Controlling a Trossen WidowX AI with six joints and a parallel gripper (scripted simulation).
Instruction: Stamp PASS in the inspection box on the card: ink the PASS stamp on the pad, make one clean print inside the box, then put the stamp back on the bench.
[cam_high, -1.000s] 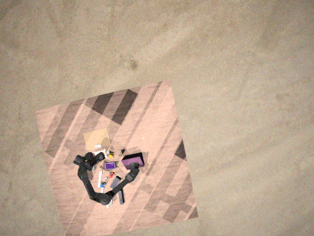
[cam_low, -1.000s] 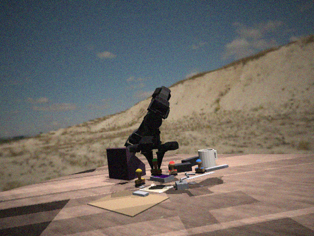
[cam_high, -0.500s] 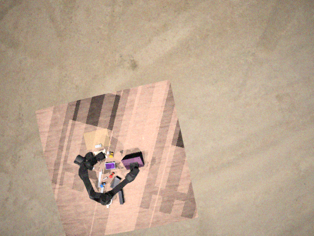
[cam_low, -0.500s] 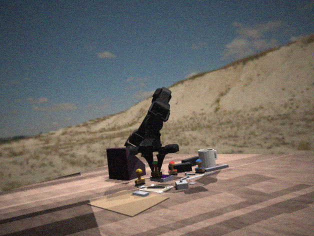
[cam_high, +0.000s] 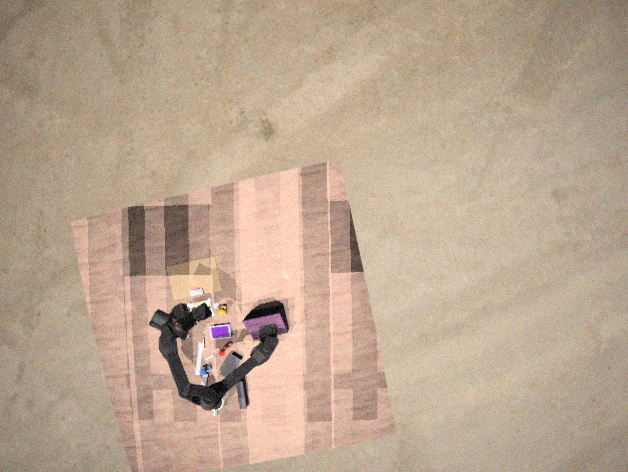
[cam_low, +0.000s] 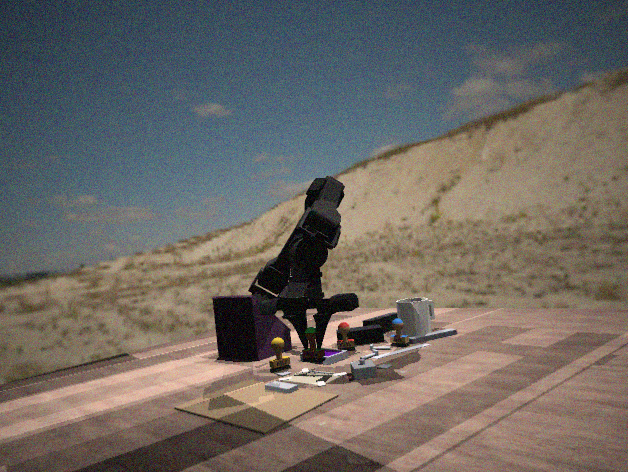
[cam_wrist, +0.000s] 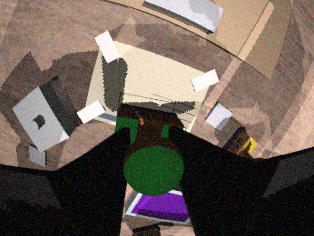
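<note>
My gripper tip is now 5 cm above the cream card and 1 cm to the left of it. The rest, counted from my gripper tip: grey block 9 cm ahead, 4 cm to the left, 3 cm below; then green-knobbed PASS stamp right at my gripper tip; then yellow-knobbed stamp 11 cm behind, 3 cm below, 1 cm to the left.
</note>
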